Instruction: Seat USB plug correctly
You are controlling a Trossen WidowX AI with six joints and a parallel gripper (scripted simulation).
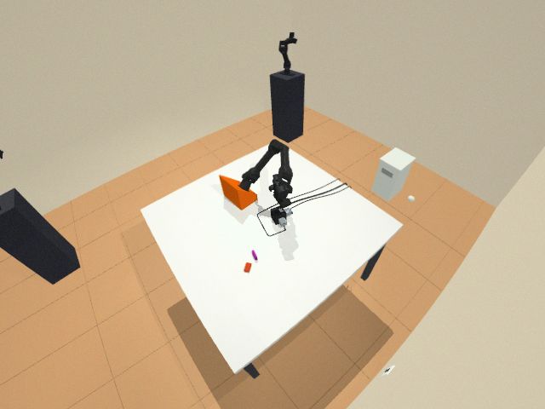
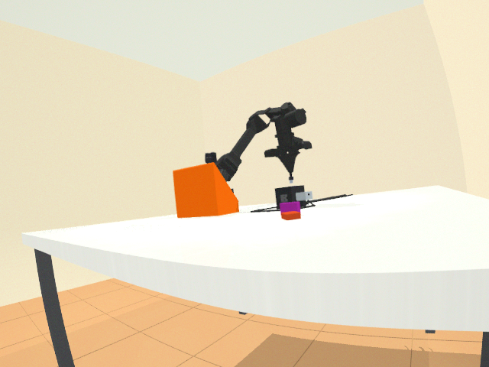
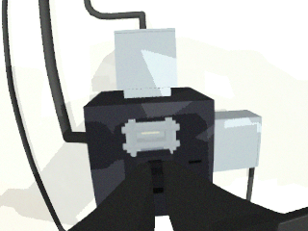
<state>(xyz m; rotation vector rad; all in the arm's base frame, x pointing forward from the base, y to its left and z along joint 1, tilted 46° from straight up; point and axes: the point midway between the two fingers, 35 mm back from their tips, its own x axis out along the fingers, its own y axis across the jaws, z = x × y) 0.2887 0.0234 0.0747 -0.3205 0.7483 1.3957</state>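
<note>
The small dark USB plug lies 2 cm below my gripper tip. Also, from my gripper tip: orange block: 14 cm ahead, 39 cm to the right, 12 cm below; small purple block: 11 cm ahead, 31 cm to the right, 11 cm below; pale framed socket: 6 cm below.
</note>
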